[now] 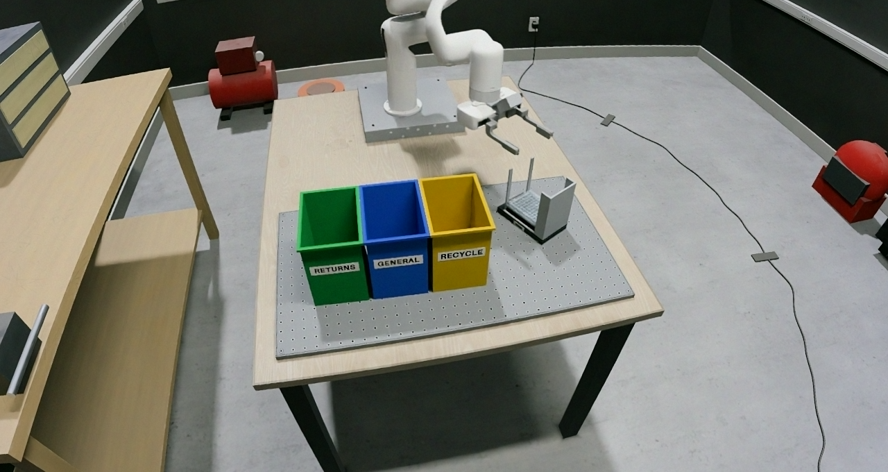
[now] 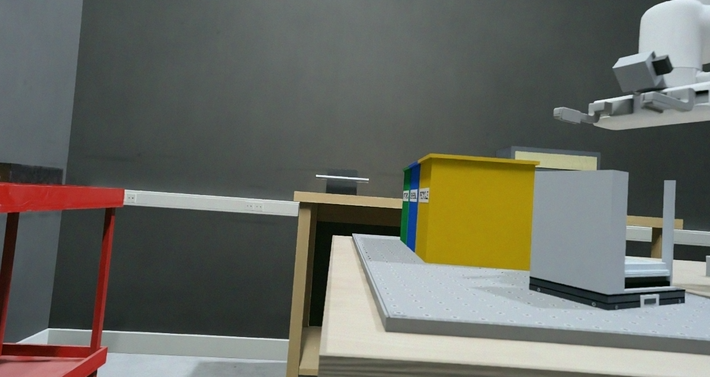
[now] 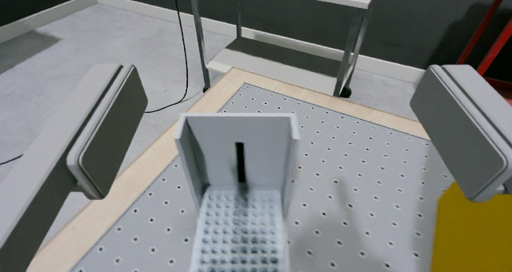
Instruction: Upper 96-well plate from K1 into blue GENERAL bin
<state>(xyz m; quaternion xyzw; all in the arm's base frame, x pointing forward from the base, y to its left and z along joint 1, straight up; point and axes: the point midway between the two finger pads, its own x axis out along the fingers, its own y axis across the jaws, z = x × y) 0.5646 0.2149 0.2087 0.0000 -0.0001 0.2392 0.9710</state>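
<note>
Right now my hand is 20 mm short of the clear 96-well plate, 40 mm to the right of it and 200 mm above it. Also, from my hand: dark plate: 20 mm ahead, 40 mm to the left, 210 mm below; then yellow recycle bin: 110 mm ahead, 200 mm to the right, 150 mm below; then blue general bin: 110 mm ahead, 330 mm to the right, 150 mm below.
</note>
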